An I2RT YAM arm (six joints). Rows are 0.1 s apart.
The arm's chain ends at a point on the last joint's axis. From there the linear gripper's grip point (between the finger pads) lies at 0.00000 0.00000 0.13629 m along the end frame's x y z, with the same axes.
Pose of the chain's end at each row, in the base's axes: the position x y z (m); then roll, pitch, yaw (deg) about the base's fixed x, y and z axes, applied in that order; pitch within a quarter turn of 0, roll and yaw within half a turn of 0:
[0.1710 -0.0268 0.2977 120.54 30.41 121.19]
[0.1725 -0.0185 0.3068 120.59 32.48 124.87]
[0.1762 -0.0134 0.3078 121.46 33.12 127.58]
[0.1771 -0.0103 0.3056 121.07 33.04 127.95]
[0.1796 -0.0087 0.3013 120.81 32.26 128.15]
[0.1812 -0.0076 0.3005 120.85 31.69 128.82]
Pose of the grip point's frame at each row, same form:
[0.2896 0.0040 0.2380 120.54 30.41 121.19]
[0.2901 0.0180 0.2483 120.59 32.48 124.87]
[0.2920 0.0267 0.2482 121.46 33.12 127.58]
[0.2927 0.0313 0.2466 121.07 33.04 127.95]
[0.2947 0.0343 0.2423 120.81 32.26 128.15]
[0.2954 0.0371 0.2410 120.85 31.69 128.82]

